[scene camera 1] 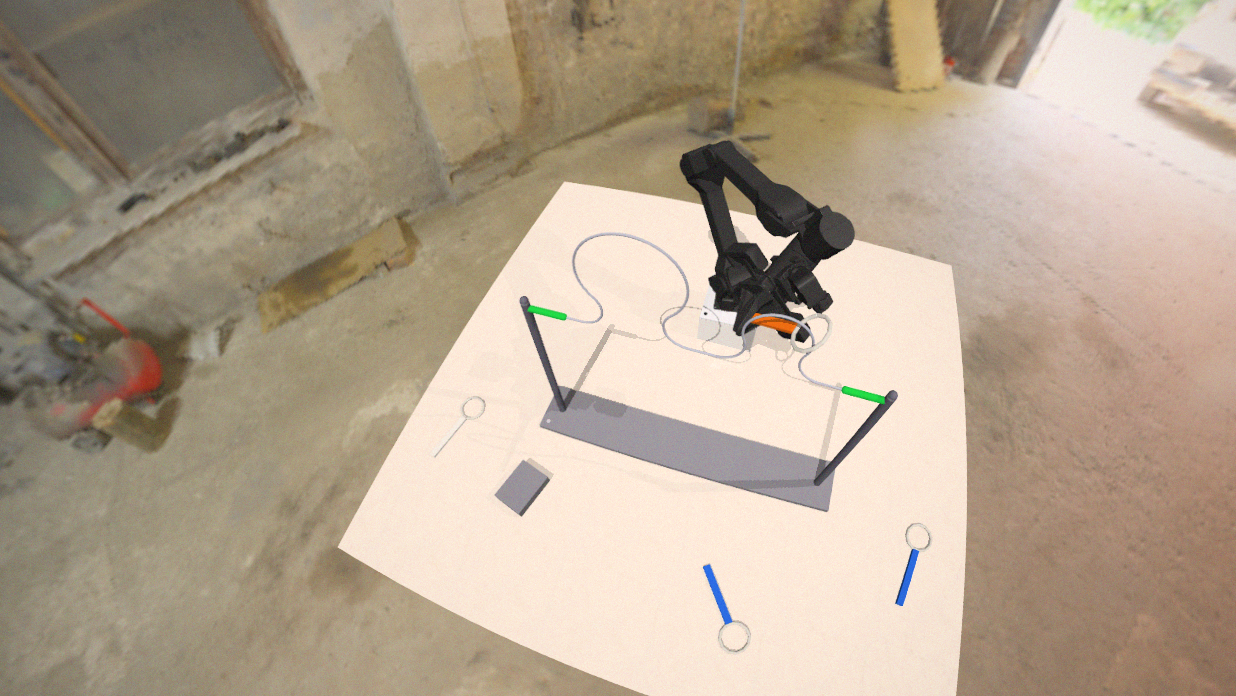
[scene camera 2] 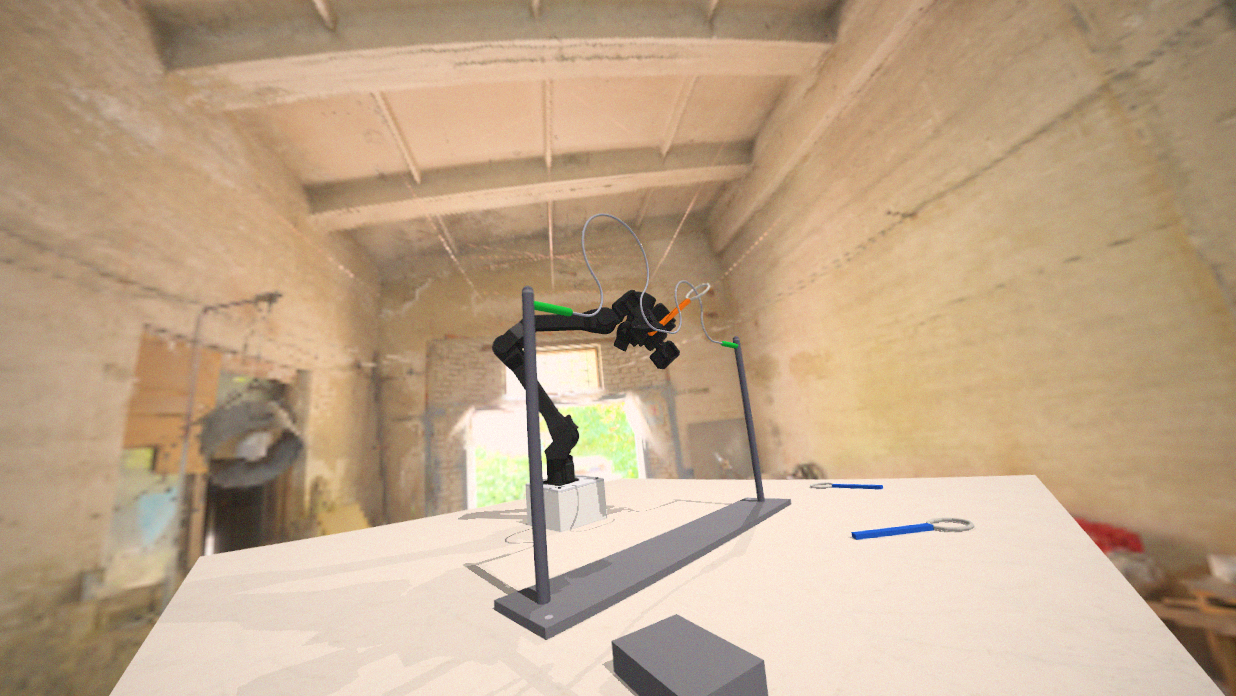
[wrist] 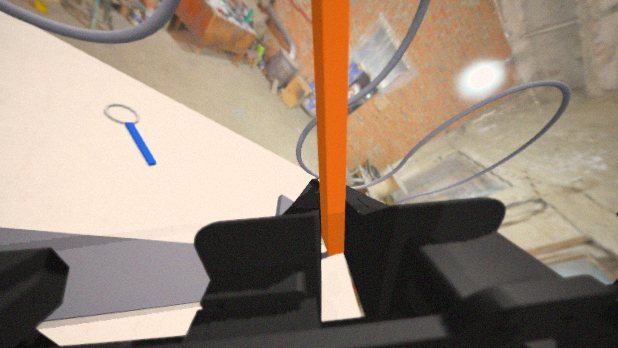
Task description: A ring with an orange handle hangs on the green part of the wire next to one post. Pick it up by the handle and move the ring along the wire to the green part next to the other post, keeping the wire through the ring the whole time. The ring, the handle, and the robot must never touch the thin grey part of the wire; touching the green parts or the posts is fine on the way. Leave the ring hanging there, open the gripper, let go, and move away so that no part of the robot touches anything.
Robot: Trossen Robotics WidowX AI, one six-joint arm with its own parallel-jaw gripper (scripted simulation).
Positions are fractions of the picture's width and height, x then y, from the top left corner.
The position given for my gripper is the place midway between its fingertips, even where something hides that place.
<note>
In view: my gripper (scene camera 1: 0.60, 0.48) and a grey block (scene camera 1: 0.42, 0.70).
My gripper is seen too in the wrist view (wrist: 0.52, 0.53).
</note>
